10 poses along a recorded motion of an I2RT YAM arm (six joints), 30 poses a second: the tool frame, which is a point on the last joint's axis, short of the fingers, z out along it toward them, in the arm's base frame.
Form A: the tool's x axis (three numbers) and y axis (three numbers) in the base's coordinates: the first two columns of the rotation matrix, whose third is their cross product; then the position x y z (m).
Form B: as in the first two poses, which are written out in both.
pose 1, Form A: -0.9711 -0.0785 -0.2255 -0.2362 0.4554 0.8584 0.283 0.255 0.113
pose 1, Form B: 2.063 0.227 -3.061 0.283 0.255 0.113
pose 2, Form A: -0.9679 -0.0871 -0.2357 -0.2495 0.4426 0.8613 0.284 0.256 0.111
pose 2, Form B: 2.052 0.238 -3.052 0.284 0.256 0.111
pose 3, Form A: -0.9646 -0.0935 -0.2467 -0.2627 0.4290 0.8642 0.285 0.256 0.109
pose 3, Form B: 2.040 0.249 -3.045 0.285 0.256 0.109
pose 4, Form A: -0.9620 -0.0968 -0.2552 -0.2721 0.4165 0.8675 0.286 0.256 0.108
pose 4, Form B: 2.028 0.258 -3.041 0.286 0.256 0.108
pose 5, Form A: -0.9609 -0.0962 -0.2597 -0.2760 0.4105 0.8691 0.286 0.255 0.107
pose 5, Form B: 2.022 0.263 -3.042 0.286 0.255 0.107
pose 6, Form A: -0.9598 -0.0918 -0.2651 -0.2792 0.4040 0.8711 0.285 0.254 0.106
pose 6, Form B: 2.014 0.268 -3.046 0.285 0.254 0.106
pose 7, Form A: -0.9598 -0.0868 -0.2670 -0.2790 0.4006 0.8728 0.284 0.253 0.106
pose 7, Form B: 2.009 0.270 -3.051 0.284 0.253 0.106
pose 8, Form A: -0.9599 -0.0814 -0.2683 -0.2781 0.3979 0.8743 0.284 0.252 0.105
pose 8, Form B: 2.004 0.272 -3.057 0.284 0.252 0.105
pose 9, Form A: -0.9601 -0.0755 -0.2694 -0.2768 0.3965 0.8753 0.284 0.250 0.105
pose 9, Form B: 2.001 0.273 -3.063 0.284 0.250 0.105
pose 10, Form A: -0.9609 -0.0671 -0.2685 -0.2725 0.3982 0.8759 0.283 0.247 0.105
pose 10, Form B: 2.000 0.272 -3.072 0.283 0.247 0.105
